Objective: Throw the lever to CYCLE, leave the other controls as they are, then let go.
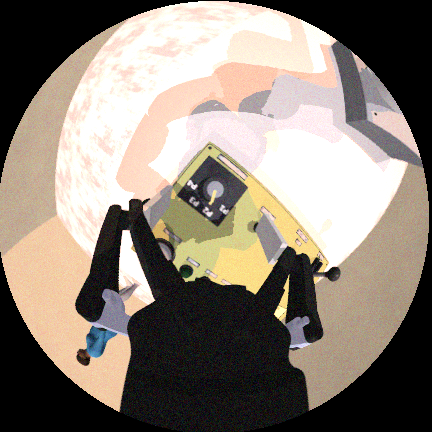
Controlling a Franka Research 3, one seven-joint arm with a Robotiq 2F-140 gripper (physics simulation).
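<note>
A yellow control box (240,255) lies below my gripper (216,208), which is open and empty, its fingertips over the panel. A lever with a black ball end (333,274) sticks out past the box's right edge; its label cannot be read. A rotary knob (215,189) on a black plate marked P1 to P4 has its yellow pointer toward P2. A dark round control (256,227) is partly hidden by the right fingertip. A dark green button (186,271) and a round grey-rimmed control (164,250) show near the left finger. The gripper body hides the box's lower part.
The box rests on a white and pinkish table (95,120). A dark grey angular frame (350,85) stands at the upper right. A small figure in blue (98,342) shows at the lower left, beyond the table. Pale label strips lie along the box's edge.
</note>
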